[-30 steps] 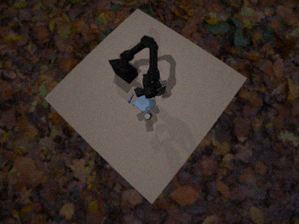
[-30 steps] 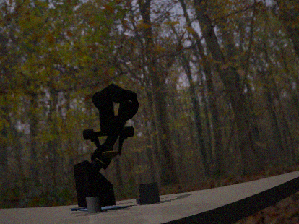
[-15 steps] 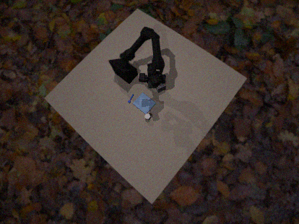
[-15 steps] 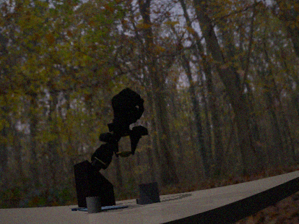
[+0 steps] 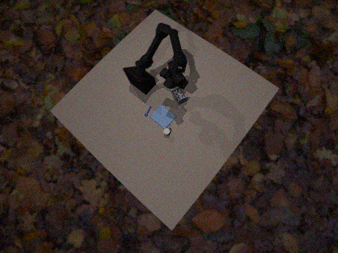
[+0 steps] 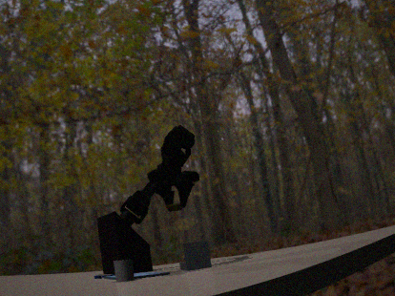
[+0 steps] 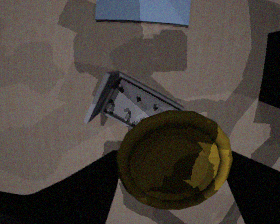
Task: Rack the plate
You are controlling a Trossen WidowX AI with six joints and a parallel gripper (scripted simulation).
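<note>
Right now my gripper tip is 17 cm above the dish rack, 3 cm short of it and 2 cm to the right of it. The rest, counted from my gripper tip: yellow plate (1 cm above); blue spoon (24 cm to the right, 19 cm below, 5 cm behind); light blue mat (19 cm below, 18 cm to the right, 6 cm ahead).
</note>
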